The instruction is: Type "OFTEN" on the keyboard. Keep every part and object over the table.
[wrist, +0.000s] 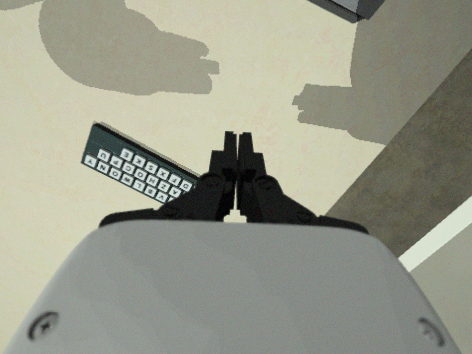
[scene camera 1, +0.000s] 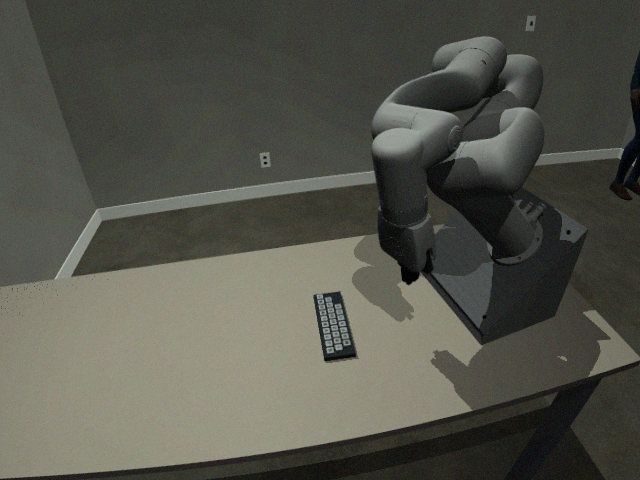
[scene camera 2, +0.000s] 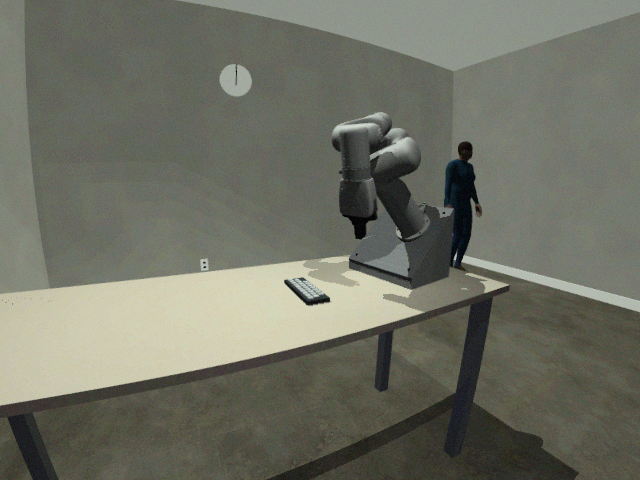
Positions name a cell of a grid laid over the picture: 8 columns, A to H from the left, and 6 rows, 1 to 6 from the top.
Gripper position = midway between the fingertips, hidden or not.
Labels:
gripper: wrist E3; scene camera 1 F4; scene camera 2 E3

